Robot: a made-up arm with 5 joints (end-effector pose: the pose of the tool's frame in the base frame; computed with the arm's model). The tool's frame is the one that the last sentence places. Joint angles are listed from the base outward.
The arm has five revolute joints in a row. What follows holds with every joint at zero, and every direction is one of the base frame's.
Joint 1 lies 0.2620 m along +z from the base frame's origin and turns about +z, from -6.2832 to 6.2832 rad.
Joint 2 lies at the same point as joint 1 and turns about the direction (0, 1, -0.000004), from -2.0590 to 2.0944 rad.
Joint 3 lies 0.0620 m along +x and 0.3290 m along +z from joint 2 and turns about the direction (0, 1, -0.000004), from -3.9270 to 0.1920 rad.
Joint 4 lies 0.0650 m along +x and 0.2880 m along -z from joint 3 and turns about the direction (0, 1, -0.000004), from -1.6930 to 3.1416 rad.
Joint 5 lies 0.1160 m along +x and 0.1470 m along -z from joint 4 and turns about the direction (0, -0.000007, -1), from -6.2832 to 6.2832 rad.
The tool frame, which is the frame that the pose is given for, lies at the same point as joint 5; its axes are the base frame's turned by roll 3.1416, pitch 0.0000 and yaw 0.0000 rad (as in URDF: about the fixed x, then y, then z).
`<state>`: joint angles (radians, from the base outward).
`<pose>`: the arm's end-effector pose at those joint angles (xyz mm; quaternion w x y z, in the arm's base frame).
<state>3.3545 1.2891 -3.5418 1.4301 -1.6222</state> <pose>-686.7 -148.5 510.9 0.3046 0.7279 -0.5571 -0.2590</pose>
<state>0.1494 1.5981 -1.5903 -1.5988 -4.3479</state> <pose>528.6 79.6 21.5 0.6168 -0.4389 0.5452 -0.3601</pose>
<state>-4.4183 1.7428 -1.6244 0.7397 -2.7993</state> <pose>-89.5 295.4 -332.9 0.1874 0.6273 -0.6583 0.3714</pose>
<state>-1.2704 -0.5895 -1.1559 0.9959 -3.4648</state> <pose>96.5 -311.4 655.4 0.2559 0.4244 0.8282 -0.2618</pose>
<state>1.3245 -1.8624 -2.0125 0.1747 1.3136</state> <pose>-182.9 -727.6 460.4 0.9309 0.2757 0.0015 -0.2394</pose>
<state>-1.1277 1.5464 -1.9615 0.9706 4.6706</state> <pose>226.0 -476.2 -215.4 0.2687 -0.9335 -0.2309 0.0547</pose>
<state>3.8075 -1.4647 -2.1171 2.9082 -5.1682</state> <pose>251.4 197.5 548.8 0.2079 -0.2101 -0.9201 0.2569</pose>
